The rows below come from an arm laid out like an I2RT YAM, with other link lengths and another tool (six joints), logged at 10 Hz.
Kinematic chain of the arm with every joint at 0, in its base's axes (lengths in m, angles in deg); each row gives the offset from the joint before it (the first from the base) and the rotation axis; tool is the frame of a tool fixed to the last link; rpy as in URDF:
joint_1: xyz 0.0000 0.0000 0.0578 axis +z
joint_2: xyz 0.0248 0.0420 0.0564 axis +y
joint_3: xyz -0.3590 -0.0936 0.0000 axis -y
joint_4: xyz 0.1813 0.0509 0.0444 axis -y
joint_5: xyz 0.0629 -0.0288 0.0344 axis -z
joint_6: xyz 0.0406 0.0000 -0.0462 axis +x
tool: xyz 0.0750 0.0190 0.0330 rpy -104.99 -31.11 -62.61
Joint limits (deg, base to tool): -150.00..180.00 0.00..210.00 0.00..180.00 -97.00..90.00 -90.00..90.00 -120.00..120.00
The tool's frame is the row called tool.
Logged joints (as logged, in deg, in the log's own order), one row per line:
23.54 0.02 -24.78 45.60 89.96 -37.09
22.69 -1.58 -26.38 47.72 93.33 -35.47
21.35 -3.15 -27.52 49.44 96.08 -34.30
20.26 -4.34 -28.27 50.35 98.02 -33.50
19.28 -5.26 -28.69 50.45 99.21 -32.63
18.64 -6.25 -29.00 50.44 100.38 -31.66
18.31 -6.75 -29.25 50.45 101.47 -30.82
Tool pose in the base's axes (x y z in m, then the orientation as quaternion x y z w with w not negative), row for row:
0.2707 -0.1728 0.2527 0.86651 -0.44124 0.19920 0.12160
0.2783 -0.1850 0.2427 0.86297 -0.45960 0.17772 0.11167
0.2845 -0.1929 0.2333 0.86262 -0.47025 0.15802 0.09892
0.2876 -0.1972 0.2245 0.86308 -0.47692 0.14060 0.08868
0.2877 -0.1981 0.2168 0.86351 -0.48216 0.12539 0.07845
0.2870 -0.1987 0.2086 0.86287 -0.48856 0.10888 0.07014
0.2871 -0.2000 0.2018 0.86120 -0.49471 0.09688 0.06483
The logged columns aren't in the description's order. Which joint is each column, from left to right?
Columns, left to right: joint_5, joint_4, joint_1, joint_3, joint_2, joint_6.
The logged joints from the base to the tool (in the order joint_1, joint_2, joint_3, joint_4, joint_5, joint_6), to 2 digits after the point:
-24.78 89.96 45.60 0.02 23.54 -37.09
-26.38 93.33 47.72 -1.58 22.69 -35.47
-27.52 96.08 49.44 -3.15 21.35 -34.30
-28.27 98.02 50.35 -4.34 20.26 -33.50
-28.69 99.21 50.45 -5.26 19.28 -32.63
-29.00 100.38 50.44 -6.25 18.64 -31.66
-29.25 101.47 50.45 -6.75 18.31 -30.82

